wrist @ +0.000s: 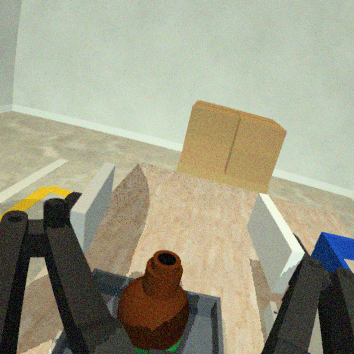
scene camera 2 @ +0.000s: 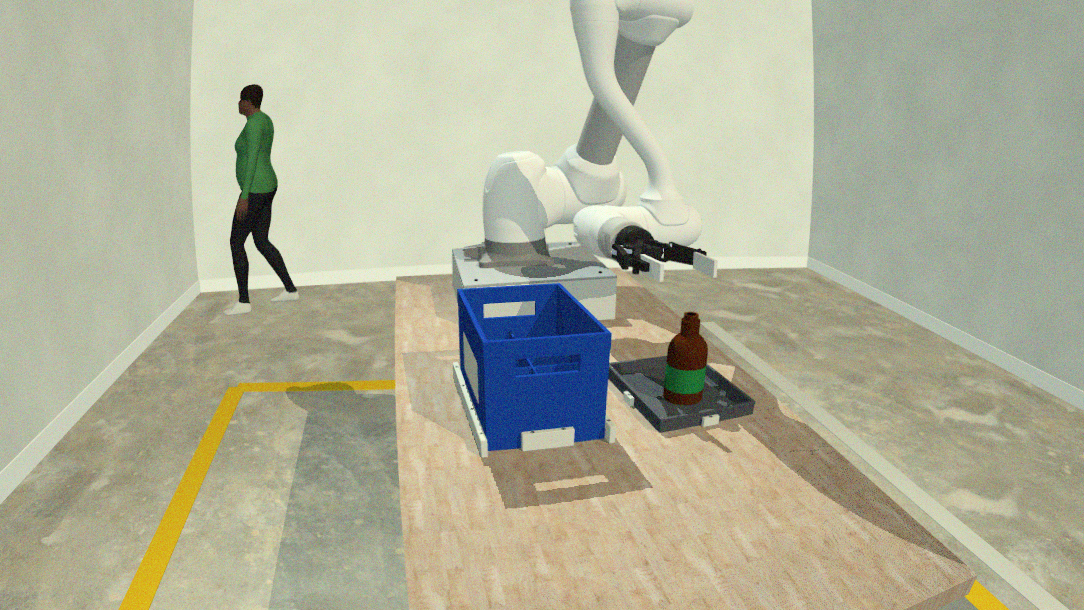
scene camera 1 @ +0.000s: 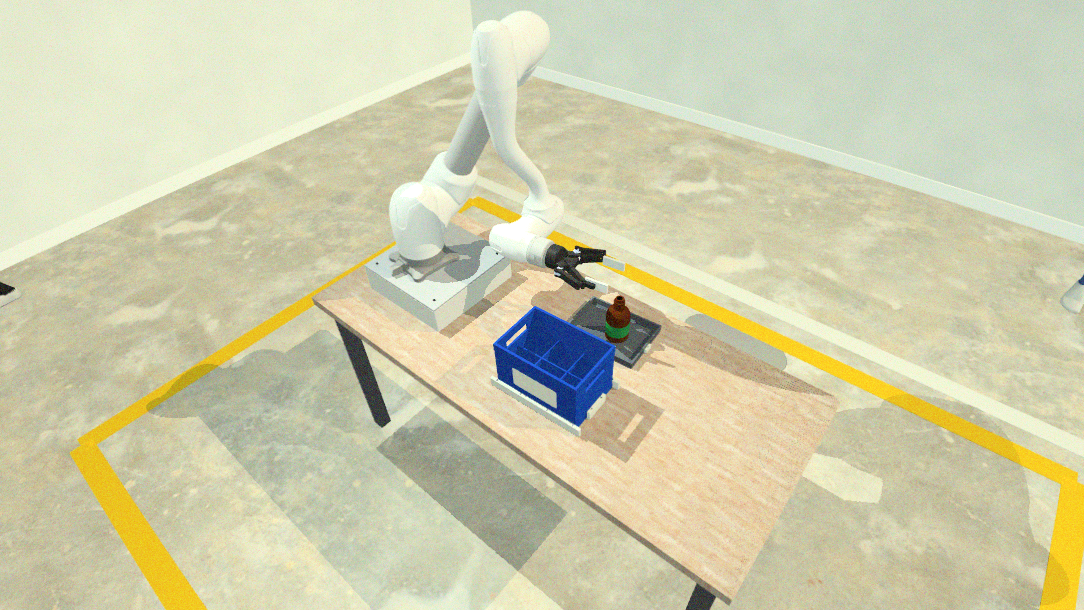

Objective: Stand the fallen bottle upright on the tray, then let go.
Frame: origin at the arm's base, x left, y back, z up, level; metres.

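Seen in the pictures: gripper, fingertip midpoint: (wrist: 184, 197) (scene camera 2: 689, 270) (scene camera 1: 616, 277); arm's base at its link origin: (scene camera 2: 515, 257) (scene camera 1: 424, 258).
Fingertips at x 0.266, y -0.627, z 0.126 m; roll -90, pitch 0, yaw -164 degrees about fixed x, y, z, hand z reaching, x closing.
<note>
Offsets run from my fingertips to a thing's top centre. Level surfaces: height alone.
A brown bottle with a green label {dx +0.004, dy -0.016, dz -0.071 m} (scene camera 1: 617, 321) (scene camera 2: 686, 359) (wrist: 155, 311) stands upright on the dark grey tray {dx -0.001, dy +0.003, dz -0.206 m} (scene camera 1: 634, 359) (scene camera 2: 659, 424) (wrist: 216, 320). My gripper (scene camera 1: 615, 276) (scene camera 2: 683, 268) (wrist: 184, 197) is open and empty. It is held roughly level, above and behind the bottle on the robot's side, apart from it. In the wrist view the bottle's neck and shoulder show low in the picture, below the gap between the white finger pads; its lower part is cut off by the picture's edge.
A blue crate with compartments {dx -0.275, dy -0.025, dz -0.056 m} (scene camera 1: 557, 364) (scene camera 2: 547, 394) (wrist: 332, 250) stands beside the tray on the wooden table {dz -0.231 m} (scene camera 1: 720, 455) (scene camera 2: 682, 531), between low white strips. A cardboard box (wrist: 232, 145) shows beyond the table. A person in green (scene camera 2: 256, 159) is on the floor at the back left.
</note>
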